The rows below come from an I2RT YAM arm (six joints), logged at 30 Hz.
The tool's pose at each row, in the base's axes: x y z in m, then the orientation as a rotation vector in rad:
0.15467 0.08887 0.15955 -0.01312 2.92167 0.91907
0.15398 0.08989 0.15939 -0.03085 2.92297 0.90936
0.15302 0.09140 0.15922 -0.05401 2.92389 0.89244
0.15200 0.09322 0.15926 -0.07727 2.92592 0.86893
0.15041 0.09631 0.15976 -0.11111 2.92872 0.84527
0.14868 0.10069 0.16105 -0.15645 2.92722 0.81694
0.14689 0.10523 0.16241 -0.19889 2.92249 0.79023
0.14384 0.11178 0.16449 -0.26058 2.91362 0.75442
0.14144 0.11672 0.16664 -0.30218 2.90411 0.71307
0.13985 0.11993 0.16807 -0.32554 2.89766 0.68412
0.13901 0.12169 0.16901 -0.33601 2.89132 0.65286
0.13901 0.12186 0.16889 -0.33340 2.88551 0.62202
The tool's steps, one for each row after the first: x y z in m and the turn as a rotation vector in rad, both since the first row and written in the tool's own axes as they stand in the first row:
0.00072 0.00077 0.00066 0.00585 0.00211 -0.01173
0.00171 0.00194 0.00160 0.01599 0.00321 -0.02771
0.00275 0.00349 0.00253 0.03050 0.00387 -0.04412
0.00435 0.00636 0.00377 0.04500 0.00796 -0.06675
0.00604 0.01074 0.00510 0.06141 0.01030 -0.09813
0.00779 0.01530 0.00646 0.07638 0.01023 -0.12845
0.01077 0.02196 0.00828 0.09601 0.01040 -0.17270
0.01307 0.02731 0.00918 0.11983 0.00451 -0.20556
0.01459 0.03081 0.00973 0.13684 -0.00052 -0.22500
0.01538 0.03282 0.00991 0.15586 -0.00941 -0.23687
0.01540 0.03289 0.01010 0.17524 -0.02144 -0.24058

